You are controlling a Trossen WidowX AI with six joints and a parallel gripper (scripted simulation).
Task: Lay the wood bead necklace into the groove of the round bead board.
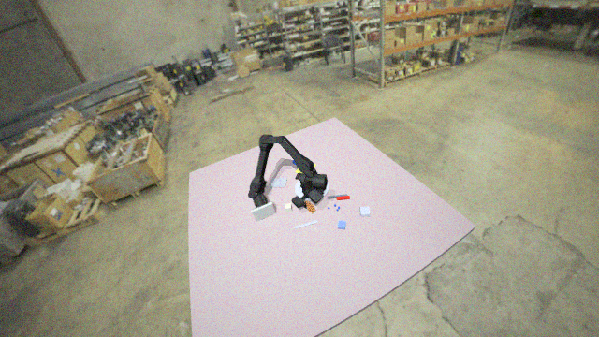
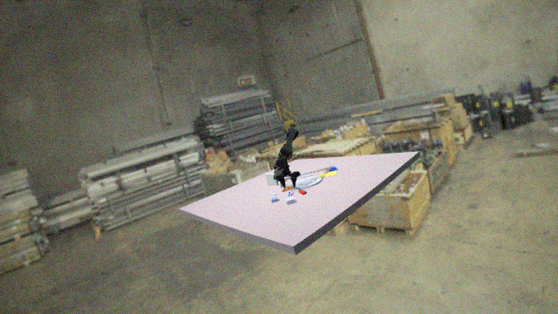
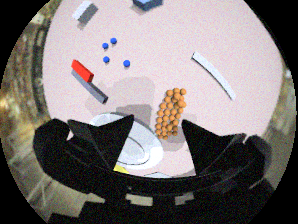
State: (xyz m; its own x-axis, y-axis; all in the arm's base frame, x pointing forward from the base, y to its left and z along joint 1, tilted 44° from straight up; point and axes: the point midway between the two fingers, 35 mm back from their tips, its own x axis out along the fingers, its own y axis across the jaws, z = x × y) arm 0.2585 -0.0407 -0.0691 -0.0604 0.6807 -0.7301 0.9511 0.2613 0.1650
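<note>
Now: gripper tip 120 mm past the cream cube, 20 mm to the right of it and 10 mm below it. The rest, counted from my gripper tip: white stick (110 mm to the right, 70 mm behind, 10 mm below); red-handled tool (160 mm ahead, 20 mm to the right); blue block (190 mm to the right, 90 mm ahead).
</note>
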